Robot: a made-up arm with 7 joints. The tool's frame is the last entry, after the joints.
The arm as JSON. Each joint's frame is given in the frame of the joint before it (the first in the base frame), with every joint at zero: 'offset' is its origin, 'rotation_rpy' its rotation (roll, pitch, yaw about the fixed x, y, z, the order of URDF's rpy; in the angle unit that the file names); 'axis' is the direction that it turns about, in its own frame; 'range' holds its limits. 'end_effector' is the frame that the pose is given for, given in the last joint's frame.
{
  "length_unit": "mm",
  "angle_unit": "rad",
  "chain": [
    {
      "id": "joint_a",
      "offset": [
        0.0,
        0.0,
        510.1
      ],
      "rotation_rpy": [
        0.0,
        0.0,
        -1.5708
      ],
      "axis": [
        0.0,
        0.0,
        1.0
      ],
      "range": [
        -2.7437,
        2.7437
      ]
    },
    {
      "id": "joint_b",
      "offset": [
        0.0,
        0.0,
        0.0
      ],
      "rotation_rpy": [
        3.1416,
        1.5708,
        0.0
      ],
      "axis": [
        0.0,
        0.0,
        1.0
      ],
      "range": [
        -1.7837,
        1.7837
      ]
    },
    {
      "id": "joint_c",
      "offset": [
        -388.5,
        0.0,
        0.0
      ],
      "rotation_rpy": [
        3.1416,
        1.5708,
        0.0
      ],
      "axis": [
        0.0,
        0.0,
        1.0
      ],
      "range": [
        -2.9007,
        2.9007
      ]
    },
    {
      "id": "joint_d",
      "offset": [
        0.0,
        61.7,
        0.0
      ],
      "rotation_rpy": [
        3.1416,
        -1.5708,
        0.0
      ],
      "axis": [
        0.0,
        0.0,
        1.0
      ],
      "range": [
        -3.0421,
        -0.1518
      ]
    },
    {
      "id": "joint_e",
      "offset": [
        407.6,
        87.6,
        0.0
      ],
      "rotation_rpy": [
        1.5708,
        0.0,
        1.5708
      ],
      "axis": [
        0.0,
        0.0,
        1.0
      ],
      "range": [
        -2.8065,
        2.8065
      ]
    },
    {
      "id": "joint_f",
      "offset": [
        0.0,
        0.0,
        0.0
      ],
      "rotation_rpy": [
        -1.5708,
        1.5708,
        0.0
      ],
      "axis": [
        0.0,
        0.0,
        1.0
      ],
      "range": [
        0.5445,
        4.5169
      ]
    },
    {
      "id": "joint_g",
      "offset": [
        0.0,
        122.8,
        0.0
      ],
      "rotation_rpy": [
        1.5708,
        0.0,
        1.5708
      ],
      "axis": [
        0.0,
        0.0,
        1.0
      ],
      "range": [
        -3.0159,
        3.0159
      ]
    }
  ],
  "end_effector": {
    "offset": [
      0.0,
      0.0,
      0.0
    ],
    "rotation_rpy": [
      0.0,
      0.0,
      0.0
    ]
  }
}
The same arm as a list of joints. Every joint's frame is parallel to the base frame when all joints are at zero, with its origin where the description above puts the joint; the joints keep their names.
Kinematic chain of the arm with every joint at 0, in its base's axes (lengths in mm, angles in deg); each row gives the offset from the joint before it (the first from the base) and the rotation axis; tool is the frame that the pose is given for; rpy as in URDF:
joint_a: xyz 0 0 510.1 axis +z
joint_b: xyz 0 0 0 axis +y
joint_c: xyz 0 0 388.5 axis +z
joint_d: xyz 61.7 0 0 axis -y
joint_e: xyz -87.6 0 407.6 axis +z
joint_f: xyz 0 0 0 axis -y
joint_g: xyz 122.8 0 0 axis -z
tool: xyz 0 0 0 rpy 180 0 0
Joint limits (deg, base to tool): -157.2..157.2 -102.2..102.2 -166.2..166.2 -174.3..-8.7 -160.8..160.8 31.2..258.8 -172.8..172.8

